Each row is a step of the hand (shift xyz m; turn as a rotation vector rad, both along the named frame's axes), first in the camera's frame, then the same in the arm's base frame.
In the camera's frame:
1: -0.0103 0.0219 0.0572 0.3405 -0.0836 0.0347
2: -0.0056 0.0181 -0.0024 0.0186 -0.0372 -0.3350
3: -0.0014 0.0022 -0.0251 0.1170 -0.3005 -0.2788
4: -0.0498 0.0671 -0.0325 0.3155 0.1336 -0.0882
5: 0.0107 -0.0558 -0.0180 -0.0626 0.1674 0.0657
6: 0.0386 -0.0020 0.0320 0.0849 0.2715 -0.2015
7: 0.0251 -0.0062 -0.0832 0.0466 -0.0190 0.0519
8: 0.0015 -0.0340 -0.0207 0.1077 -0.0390 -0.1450
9: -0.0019 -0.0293 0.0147 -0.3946 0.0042 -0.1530
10: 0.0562 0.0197 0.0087 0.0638 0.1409 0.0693
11: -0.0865 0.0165 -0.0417 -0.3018 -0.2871 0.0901
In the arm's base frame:
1: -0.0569 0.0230 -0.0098 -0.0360 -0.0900 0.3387
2: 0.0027 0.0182 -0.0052 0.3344 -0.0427 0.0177
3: 0.0251 0.0018 -0.0014 0.2742 -0.3070 0.1108
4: 0.0335 0.0676 -0.0484 0.0902 0.1258 0.3181
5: 0.0171 -0.0563 0.0096 -0.0631 0.1696 -0.0591
6: -0.0320 -0.0023 0.0386 0.2056 0.2666 0.0904
7: 0.0831 -0.0080 0.0249 -0.0522 -0.0192 0.0462
8: 0.0202 -0.0343 0.0008 0.1444 -0.0434 0.1068
9: -0.0151 -0.0290 -0.0025 0.1531 0.0099 -0.3945
10: -0.0084 0.0187 0.0566 -0.0672 0.1406 0.0667
11: 0.0420 0.0176 -0.0862 -0.0944 -0.2795 -0.3076

